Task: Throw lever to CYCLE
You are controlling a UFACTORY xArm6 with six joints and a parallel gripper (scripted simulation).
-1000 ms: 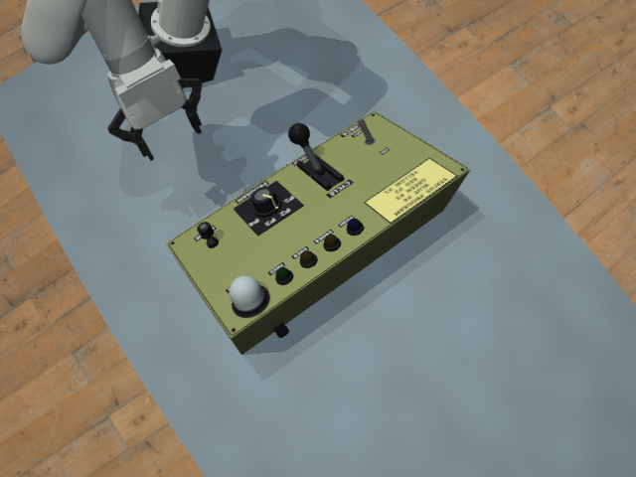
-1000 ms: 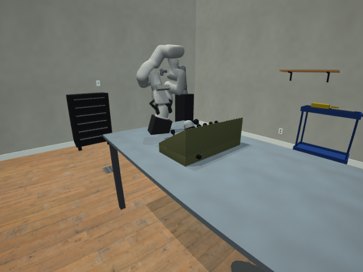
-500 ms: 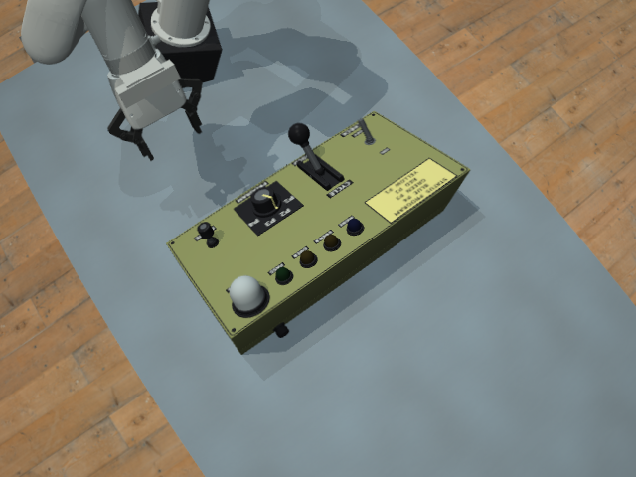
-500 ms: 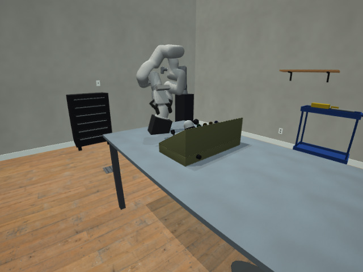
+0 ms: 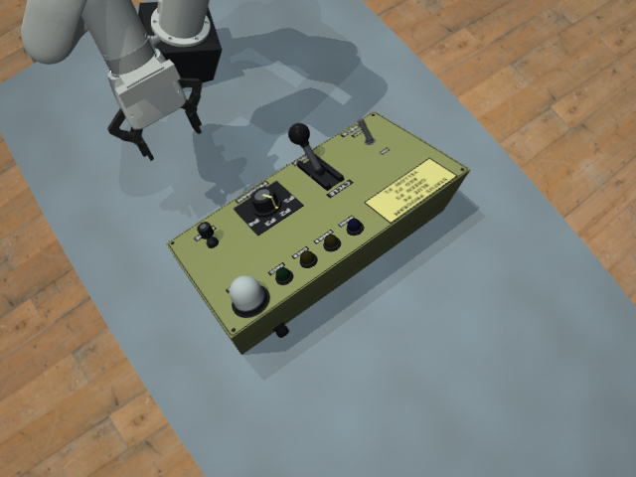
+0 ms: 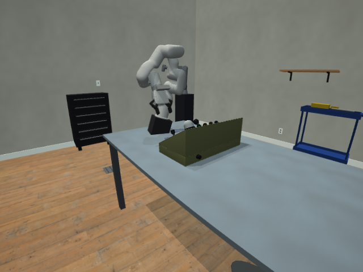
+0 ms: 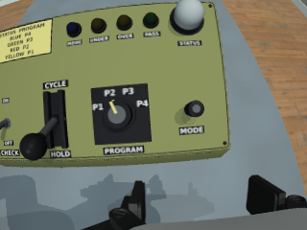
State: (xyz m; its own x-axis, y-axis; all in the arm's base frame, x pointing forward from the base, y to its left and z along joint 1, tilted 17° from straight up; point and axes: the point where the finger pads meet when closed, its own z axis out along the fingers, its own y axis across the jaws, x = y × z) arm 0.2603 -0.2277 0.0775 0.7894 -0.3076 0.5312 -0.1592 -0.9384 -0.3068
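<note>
The black ball-topped lever is 19 cm to the left of my hand, 14 cm ahead of it and 10 cm below it. Also, from my hand: rotary selector: 16 cm ahead, 10 cm below, 8 cm to the left; black mode toggle: 14 cm ahead, 10 cm below, 5 cm to the right; olive console: 19 cm ahead, 13 cm to the left, 13 cm below.
</note>
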